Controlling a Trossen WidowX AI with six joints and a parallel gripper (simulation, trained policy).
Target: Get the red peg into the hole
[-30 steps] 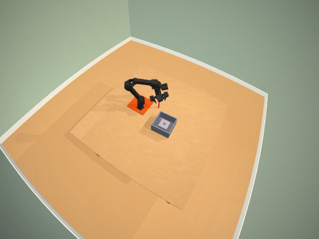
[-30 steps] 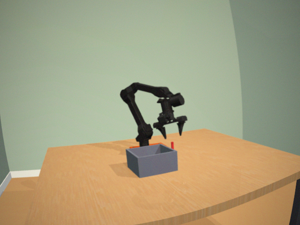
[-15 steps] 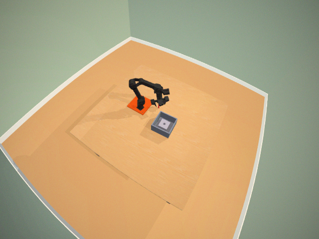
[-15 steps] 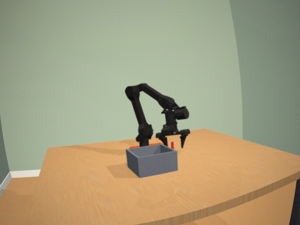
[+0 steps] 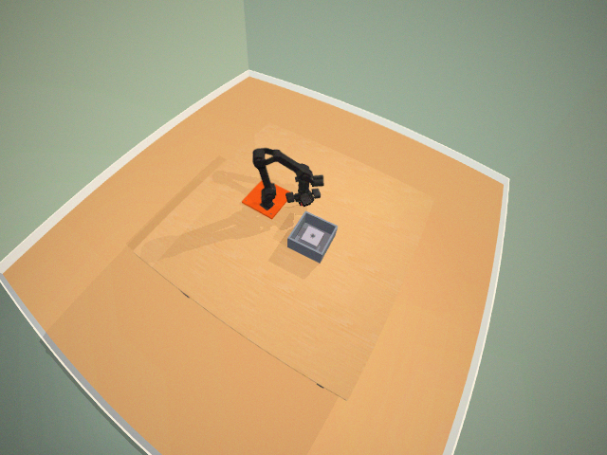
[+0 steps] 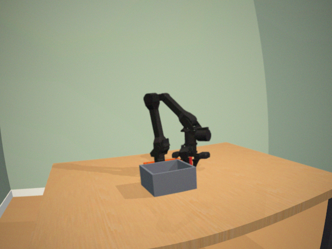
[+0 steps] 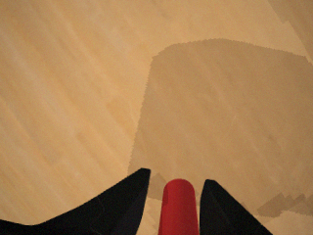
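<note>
My gripper tip is 190 mm short of the light grey plate, 150 mm to the left of it and 40 mm below it. Round my gripper tip: grey box (190 mm ahead, 150 mm to the right, 20 mm above); then red peg (10 mm behind, 30 mm above).
</note>
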